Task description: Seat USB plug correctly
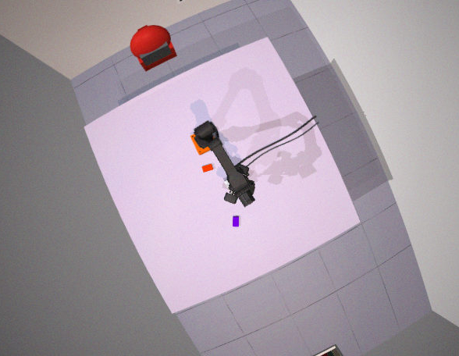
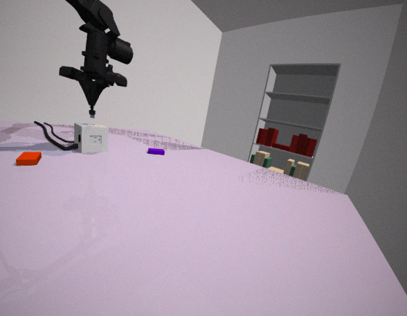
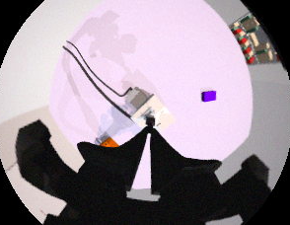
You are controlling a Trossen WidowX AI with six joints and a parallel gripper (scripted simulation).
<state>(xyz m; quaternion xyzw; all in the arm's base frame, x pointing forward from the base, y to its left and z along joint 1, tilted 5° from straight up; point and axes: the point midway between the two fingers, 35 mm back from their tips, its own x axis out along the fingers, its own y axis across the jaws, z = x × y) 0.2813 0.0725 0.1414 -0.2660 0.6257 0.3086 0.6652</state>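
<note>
Right now the USB plug is 2 cm below my gripper tip. Round my gripper tip: purple block (20 cm ahead, 13 cm below, 7 cm to the right); orange block (14 cm behind, 13 cm below, 12 cm to the right).
</note>
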